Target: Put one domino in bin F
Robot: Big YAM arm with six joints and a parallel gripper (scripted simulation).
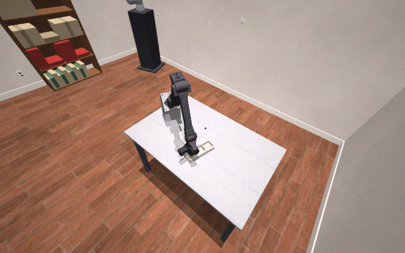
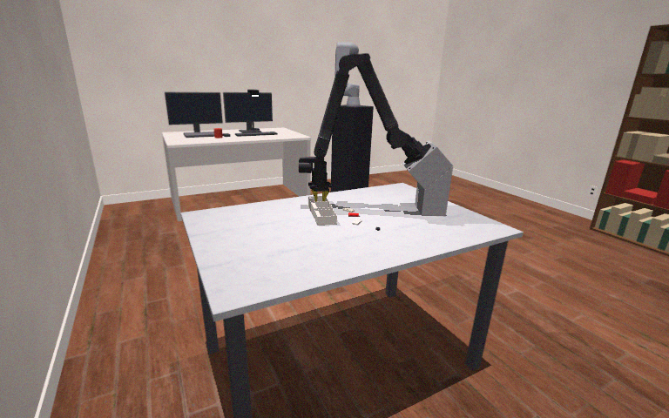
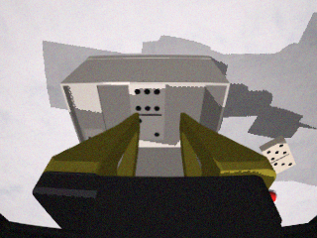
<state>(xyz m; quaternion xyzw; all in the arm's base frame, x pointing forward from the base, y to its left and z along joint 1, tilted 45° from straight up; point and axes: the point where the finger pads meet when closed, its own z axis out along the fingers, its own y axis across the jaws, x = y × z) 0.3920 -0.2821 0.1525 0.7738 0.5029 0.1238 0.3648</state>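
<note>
My hand is 2 cm above the white domino, 1 cm to the left of it and 1 cm short of it. Round my hand: long bin (7 cm to the left, 5 cm ahead, 1 cm below); tiny black piece (35 cm to the left, 2 cm below, 1 cm ahead); small red piece (18 cm to the left, 4 cm behind, 2 cm below).
</note>
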